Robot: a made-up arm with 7 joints.
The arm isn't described. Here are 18 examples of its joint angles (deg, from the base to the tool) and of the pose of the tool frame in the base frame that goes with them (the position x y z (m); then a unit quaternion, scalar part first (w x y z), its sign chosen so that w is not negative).
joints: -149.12 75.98 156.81 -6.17 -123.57 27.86 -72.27
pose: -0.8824 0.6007 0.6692 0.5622 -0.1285 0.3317 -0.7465
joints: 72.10 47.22 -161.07 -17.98 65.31 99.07 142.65
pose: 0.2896 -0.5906 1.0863 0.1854 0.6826 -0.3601 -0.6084
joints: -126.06 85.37 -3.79 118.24 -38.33 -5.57 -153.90
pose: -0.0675 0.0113 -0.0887 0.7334 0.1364 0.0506 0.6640
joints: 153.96 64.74 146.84 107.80 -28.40 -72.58 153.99
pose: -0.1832 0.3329 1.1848 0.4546 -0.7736 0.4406 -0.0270
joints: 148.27 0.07 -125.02 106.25 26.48 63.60 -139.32
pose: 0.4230 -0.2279 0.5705 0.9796 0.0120 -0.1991 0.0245
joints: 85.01 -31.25 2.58 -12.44 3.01 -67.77 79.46
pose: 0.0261 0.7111 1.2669 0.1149 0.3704 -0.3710 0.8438
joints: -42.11 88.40 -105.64 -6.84 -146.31 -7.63 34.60
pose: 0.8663 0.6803 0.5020 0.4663 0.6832 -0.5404 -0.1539
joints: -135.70 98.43 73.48 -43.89 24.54 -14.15 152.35
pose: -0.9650 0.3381 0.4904 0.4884 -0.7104 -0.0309 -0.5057
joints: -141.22 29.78 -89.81 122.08 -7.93 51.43 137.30
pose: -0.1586 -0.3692 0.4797 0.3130 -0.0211 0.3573 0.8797
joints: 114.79 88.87 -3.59 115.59 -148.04 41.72 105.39
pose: -0.0302 -0.1947 -0.0988 0.9323 0.0549 -0.3563 -0.0296
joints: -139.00 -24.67 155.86 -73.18 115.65 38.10 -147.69
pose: -0.4448 -0.0500 1.2886 0.0104 -0.7899 -0.4738 -0.3891
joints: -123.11 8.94 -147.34 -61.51 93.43 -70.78 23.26
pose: 0.1309 0.6407 1.2464 0.3825 -0.1229 -0.6717 0.6224
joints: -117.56 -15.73 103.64 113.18 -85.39 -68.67 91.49
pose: 0.6611 0.0426 0.6387 0.5676 -0.2762 0.3122 0.7100
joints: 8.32 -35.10 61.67 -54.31 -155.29 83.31 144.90
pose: -0.3597 0.5194 0.9018 0.6048 0.4483 -0.4773 0.4532
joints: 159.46 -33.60 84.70 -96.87 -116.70 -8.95 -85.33
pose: 0.4325 -0.5652 0.7769 0.6510 -0.3547 0.2667 0.6159
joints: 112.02 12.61 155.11 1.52 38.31 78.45 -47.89
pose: -0.0533 0.0115 1.5157 0.0609 -0.1846 -0.6221 0.7584
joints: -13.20 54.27 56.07 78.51 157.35 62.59 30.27
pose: 0.7412 -0.4003 0.6861 0.3553 -0.2421 -0.8538 0.2937
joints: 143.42 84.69 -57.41 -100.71 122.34 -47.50 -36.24
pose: -0.5776 0.2529 1.0381 0.3014 0.1537 0.8924 -0.2986
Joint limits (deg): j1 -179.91..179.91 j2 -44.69..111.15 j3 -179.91..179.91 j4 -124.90..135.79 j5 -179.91..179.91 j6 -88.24..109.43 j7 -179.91..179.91
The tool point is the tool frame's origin. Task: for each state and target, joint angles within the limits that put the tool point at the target. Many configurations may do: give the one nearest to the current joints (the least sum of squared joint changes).
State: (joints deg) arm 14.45 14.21 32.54 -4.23 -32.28 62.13 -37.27
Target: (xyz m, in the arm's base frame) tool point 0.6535 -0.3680 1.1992
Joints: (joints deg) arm 24.55 30.00 35.89 11.88 -29.33 69.27 -37.84
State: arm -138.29 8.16 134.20 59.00 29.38 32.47 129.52
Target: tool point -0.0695 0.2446 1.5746
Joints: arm -153.23 25.36 153.30 16.43 37.10 22.26 130.99
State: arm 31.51 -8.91 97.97 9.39 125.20 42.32 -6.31
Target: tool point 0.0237 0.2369 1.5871
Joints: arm 38.84 -6.02 101.99 -17.23 128.68 32.23 -7.27
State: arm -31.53 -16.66 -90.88 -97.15 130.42 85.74 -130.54
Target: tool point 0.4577 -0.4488 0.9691
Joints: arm -32.52 -6.80 -91.44 -82.20 126.12 57.70 -127.09
